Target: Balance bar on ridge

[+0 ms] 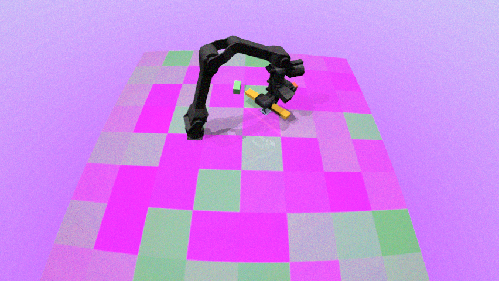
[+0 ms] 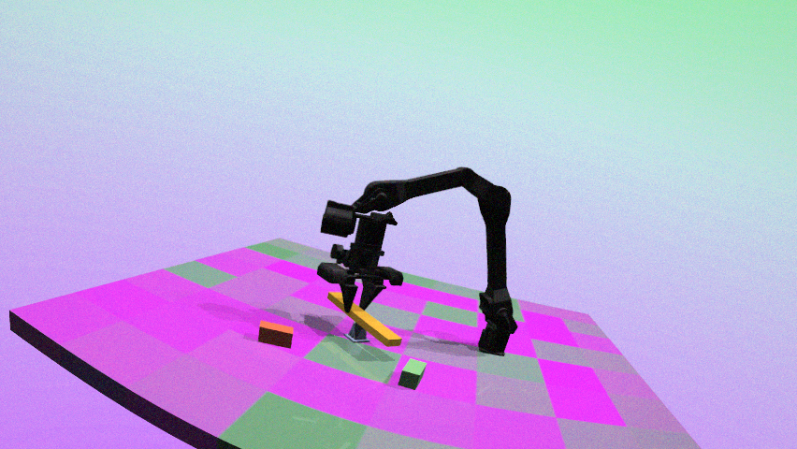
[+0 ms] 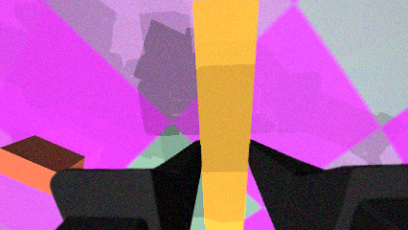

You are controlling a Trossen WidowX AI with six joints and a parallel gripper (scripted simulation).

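My gripper tip is 2 cm to the right of the bar and 2 cm past it. From my gripper tip the other things lie so: orange block: 18 cm to the left, 11 cm ahead, 4 cm below; green block: 16 cm to the left, 16 cm behind, 4 cm below.
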